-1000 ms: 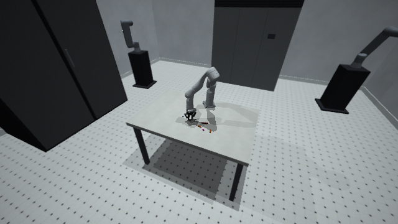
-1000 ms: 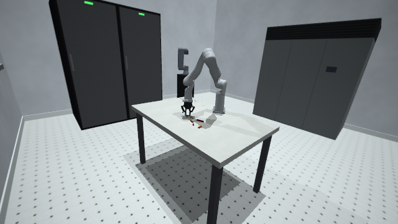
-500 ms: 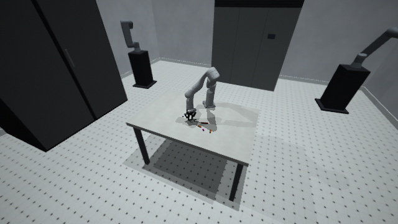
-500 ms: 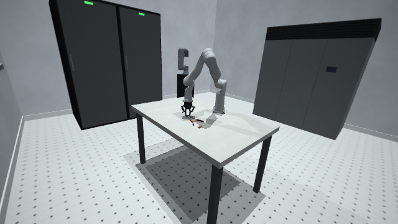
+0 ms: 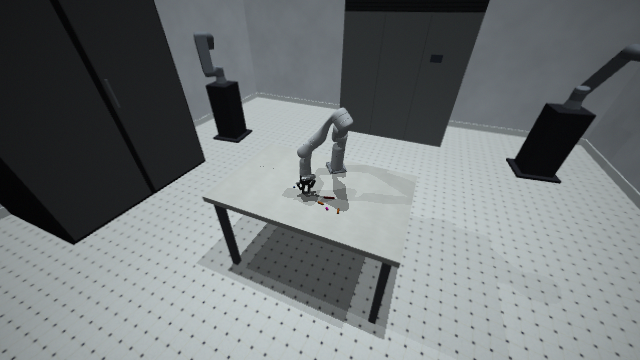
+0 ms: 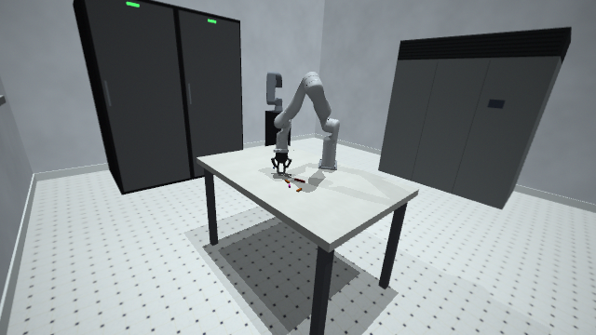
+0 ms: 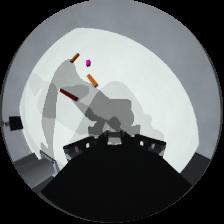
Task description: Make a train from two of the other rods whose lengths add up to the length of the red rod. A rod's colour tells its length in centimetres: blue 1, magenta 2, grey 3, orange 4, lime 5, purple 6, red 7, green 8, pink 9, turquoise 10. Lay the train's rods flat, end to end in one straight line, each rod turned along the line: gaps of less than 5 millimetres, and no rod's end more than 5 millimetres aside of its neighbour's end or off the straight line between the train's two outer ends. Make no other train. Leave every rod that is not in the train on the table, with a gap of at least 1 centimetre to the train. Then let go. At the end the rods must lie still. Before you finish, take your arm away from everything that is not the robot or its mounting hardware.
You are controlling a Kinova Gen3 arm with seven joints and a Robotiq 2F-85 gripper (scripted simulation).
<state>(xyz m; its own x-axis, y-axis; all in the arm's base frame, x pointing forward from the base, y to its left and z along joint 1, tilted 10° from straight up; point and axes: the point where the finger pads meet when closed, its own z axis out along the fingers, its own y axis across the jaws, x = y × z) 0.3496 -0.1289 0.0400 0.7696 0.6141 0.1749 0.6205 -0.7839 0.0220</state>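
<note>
Right now my hand is 1 cm above the grey rod. Also, from my hand: magenta rod 11 cm ahead, 18 cm to the left, 1 cm below; red rod 1 cm ahead, 16 cm to the left, 1 cm below; tiny blue rod 3 cm behind, 10 cm to the right, 1 cm below.
</note>
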